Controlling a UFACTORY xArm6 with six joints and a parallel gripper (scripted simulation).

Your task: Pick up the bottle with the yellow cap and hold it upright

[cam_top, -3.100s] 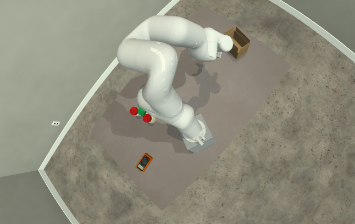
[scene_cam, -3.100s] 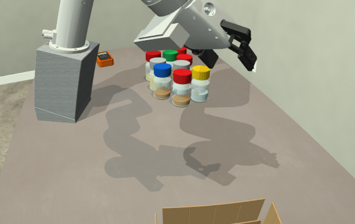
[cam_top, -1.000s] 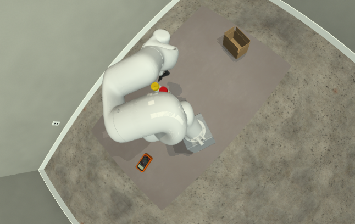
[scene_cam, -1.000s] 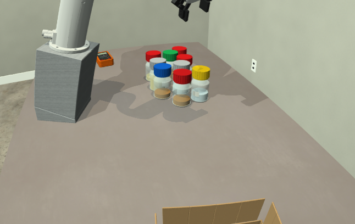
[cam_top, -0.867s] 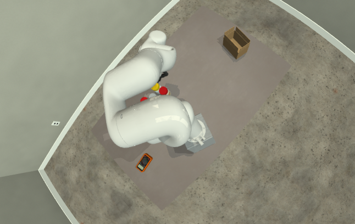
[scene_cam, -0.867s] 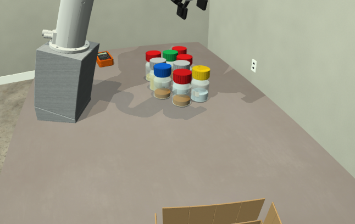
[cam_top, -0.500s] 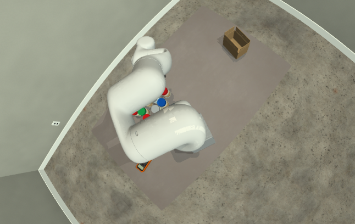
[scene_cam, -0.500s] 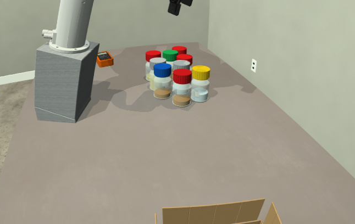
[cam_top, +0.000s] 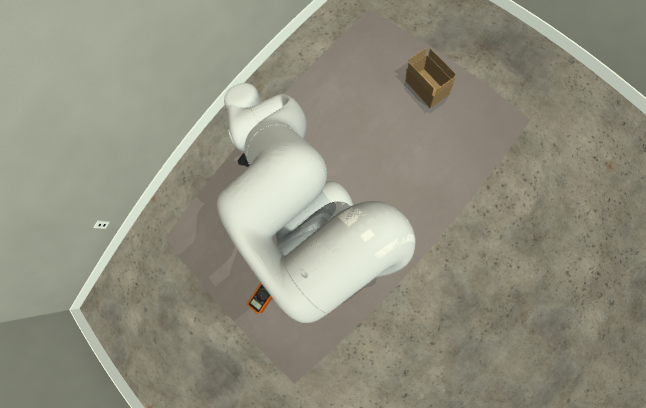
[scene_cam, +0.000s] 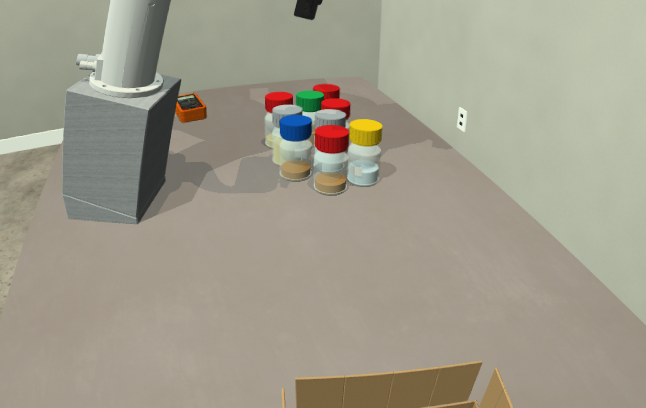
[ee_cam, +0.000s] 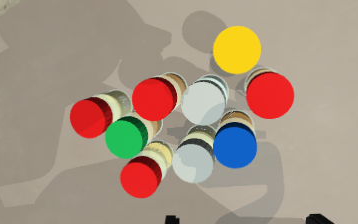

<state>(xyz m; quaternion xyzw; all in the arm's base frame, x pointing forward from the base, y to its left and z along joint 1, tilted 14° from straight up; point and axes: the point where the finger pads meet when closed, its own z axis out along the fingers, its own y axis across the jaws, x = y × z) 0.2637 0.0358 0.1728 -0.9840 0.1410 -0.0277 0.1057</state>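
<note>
Now: the yellow-capped bottle 100 mm ahead of my hand, 20 mm to the right of it and 270 mm below it. The rest, counted from my hand: red-capped bottle 30 mm ahead, 40 mm to the right, 270 mm below; blue-capped bottle 20 mm behind, 20 mm to the left, 270 mm below; grey-capped bottle 50 mm ahead, 40 mm to the left, 270 mm below.
</note>
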